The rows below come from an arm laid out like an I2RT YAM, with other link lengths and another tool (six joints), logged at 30 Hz.
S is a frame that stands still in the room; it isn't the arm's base.
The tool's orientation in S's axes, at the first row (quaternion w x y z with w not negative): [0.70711 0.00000 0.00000 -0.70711]
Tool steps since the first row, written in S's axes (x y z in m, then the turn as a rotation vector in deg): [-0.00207 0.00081 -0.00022 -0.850 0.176 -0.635]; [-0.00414 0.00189 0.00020 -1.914 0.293 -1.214]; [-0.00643 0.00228 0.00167 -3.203 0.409 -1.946]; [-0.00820 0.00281 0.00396 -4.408 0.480 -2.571]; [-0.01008 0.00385 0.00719 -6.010 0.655 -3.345]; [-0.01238 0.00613 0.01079 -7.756 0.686 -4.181]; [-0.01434 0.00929 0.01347 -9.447 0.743 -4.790]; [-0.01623 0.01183 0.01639 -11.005 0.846 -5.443]
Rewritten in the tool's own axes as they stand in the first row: [-0.00081 -0.00207 -0.00022 -0.176 -0.850 -0.635]; [-0.00189 -0.00414 0.00020 -0.293 -1.914 -1.214]; [-0.00228 -0.00643 0.00167 -0.409 -3.203 -1.946]; [-0.00281 -0.00820 0.00396 -0.480 -4.408 -2.571]; [-0.00385 -0.01008 0.00719 -0.655 -6.010 -3.345]; [-0.00613 -0.01238 0.01079 -0.686 -7.756 -4.181]; [-0.00929 -0.01434 0.01347 -0.743 -9.447 -4.790]; [-0.01183 -0.01623 0.01639 -0.846 -11.005 -5.443]
